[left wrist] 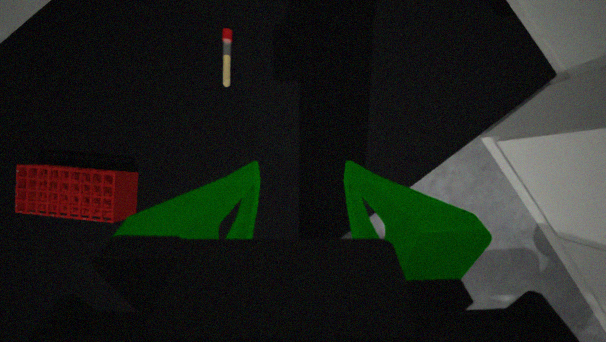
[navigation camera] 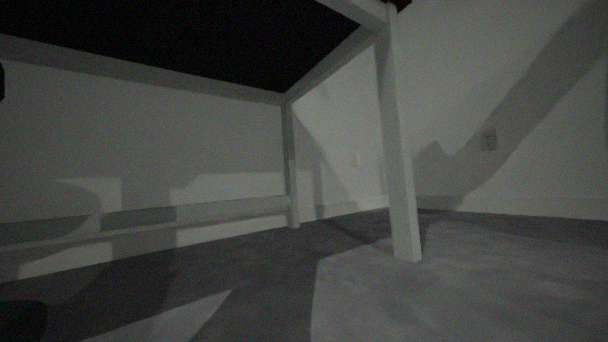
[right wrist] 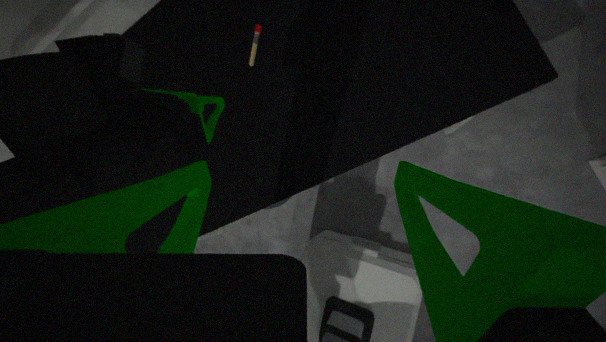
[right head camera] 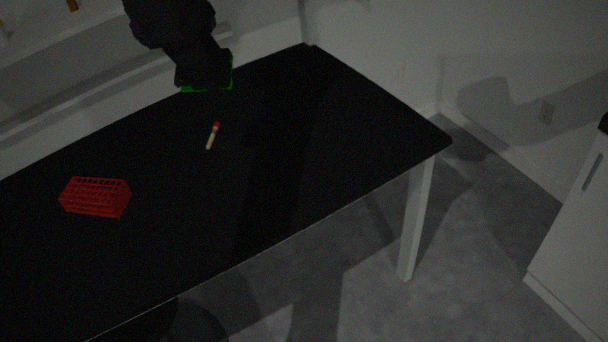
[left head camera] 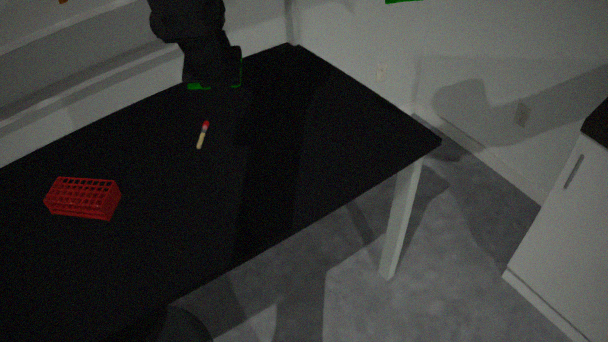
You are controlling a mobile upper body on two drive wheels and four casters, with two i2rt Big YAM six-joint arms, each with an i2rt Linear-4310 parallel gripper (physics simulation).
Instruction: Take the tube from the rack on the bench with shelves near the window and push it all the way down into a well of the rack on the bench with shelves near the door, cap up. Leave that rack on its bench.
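Frame: origin at the left arm's base, x back, y left, z down, level; metres.
Seen in the pictures: left gripper, fingertip midpoint: [left wrist: 301, 169] [right wrist: 209, 99] [right head camera: 218, 86] [left head camera: 223, 85]; right gripper, fingertip midpoint: [right wrist: 302, 171].
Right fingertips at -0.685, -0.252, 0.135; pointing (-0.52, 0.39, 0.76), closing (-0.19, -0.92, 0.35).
A point is followed by its place in that frame, as x, y, z.
The tube [left head camera: 201, 137] @[-0.944, 0.141, 0.632] [right head camera: 211, 137] @[-0.947, 0.141, 0.632] [left wrist: 226, 62] @[-0.951, 0.141, 0.632] [right wrist: 254, 47] @[-0.955, 0.139, 0.633], with a red cap and pale yellow contents, lies on the black bench top [left head camera: 325, 150] @[-0.894, -0.204, 0.648] [right head camera: 340, 150] @[-0.892, -0.226, 0.648] [left wrist: 425, 100] @[-0.880, -0.251, 0.648] [right wrist: 400, 95] @[-0.871, -0.263, 0.648], outside any rack. A red rack [left head camera: 82, 197] @[-0.681, 0.408, 0.590] [right head camera: 95, 197] @[-0.678, 0.401, 0.591] [left wrist: 70, 194] @[-0.703, 0.420, 0.591] stands on the same bench, at the left in the head views, apart from the tube. My left gripper [left wrist: 301, 169] @[-0.749, -0.004, 0.339] is partly open and empty, above the bench; its dark body hides most of its fingers in the head views. My right gripper [right wrist: 302, 171] @[-0.685, -0.252, 0.135] is wide open and empty; a green tip shows at the left head view's top edge.
A white bench leg [left head camera: 402, 220] @[-0.923, -0.467, 0.997] [right head camera: 417, 220] @[-0.923, -0.469, 0.993] [navigation camera: 402, 150] @[-0.922, -0.466, 1.106] stands at the bench's near right corner. A white cabinet [left head camera: 560, 225] @[-0.788, -1.000, 0.899] [right head camera: 570, 230] @[-0.807, -0.985, 0.935] is at the right. Part of a dark round stool [left head camera: 185, 325] @[-0.696, 0.350, 1.380] [right head camera: 197, 320] @[-0.704, 0.371, 1.380] shows below the bench's front edge. Walls stand behind.
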